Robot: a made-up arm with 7 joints.
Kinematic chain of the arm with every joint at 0, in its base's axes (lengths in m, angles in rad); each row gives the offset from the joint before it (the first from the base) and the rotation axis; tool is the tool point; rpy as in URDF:
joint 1: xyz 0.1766 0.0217 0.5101 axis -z
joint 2: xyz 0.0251 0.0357 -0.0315 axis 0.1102 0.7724 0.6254
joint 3: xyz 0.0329 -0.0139 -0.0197 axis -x
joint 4: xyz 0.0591 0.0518 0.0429 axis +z
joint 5: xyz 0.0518 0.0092 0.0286 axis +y
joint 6: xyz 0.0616 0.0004 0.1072 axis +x
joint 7: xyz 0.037 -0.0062 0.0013 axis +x
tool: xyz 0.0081 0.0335 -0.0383 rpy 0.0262 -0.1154 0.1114
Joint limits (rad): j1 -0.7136..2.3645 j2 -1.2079..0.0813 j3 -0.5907..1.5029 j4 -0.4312..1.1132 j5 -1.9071..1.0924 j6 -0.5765..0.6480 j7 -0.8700..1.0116
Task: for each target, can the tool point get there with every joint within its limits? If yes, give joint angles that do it. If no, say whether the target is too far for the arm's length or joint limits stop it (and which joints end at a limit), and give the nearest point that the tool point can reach.
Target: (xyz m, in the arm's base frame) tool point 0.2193 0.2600 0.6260
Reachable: yes | joints -0.3952 -0.4242 0.4754 0.4400 -0.9078 -0.0199 0.7412
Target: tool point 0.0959 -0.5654 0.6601
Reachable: no: too far | nearest point 0.1268 -0.3409 0.5796 | short by 0.240 m
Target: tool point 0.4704 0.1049 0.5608
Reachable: yes | joints 0.0052 -0.9509 1.3362 0.1990 -0.5348 0.0920 0.0146
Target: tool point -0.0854 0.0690 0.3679
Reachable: no: joint limits stop it (at a limit: joint 1, joint 2, joint 3, joint 4, joint 5, joint 6) | nearest point -0.0738 -0.0518 0.4428 | short by 0.143 m
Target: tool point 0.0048 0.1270 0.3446
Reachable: no: joint limits stop it (at a limit: joint 1, joint 2, joint 3, joint 6, joint 7) | nearest point 0.0645 0.1473 0.3667 | short by 0.067 m
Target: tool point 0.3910 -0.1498 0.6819
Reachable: yes | joints 1.1452 -0.2067 -0.2239 0.3747 0.1870 0.1872 0.6354
